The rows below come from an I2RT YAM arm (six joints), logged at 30 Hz.
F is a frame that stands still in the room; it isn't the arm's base.
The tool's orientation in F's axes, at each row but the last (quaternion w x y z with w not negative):
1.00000 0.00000 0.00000 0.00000
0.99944 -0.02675 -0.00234 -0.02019
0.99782 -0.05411 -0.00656 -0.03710
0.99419 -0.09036 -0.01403 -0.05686
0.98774 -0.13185 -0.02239 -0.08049
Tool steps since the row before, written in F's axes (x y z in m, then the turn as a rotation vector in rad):
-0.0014 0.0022 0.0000 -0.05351 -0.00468 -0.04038
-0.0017 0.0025 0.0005 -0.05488 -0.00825 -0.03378
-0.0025 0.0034 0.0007 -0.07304 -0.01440 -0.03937
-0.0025 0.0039 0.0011 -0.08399 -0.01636 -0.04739
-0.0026 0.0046 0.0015 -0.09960 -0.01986 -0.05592
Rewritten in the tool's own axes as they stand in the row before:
-0.0014 0.0022 0.0000 -0.05351 -0.00468 -0.04038
-0.0018 0.0024 0.0006 -0.05470 -0.00865 -0.03398
-0.0027 0.0031 0.0011 -0.07245 -0.01550 -0.04004
-0.0029 0.0033 0.0018 -0.08341 -0.01726 -0.04808
-0.0032 0.0036 0.0027 -0.09883 -0.02097 -0.05687

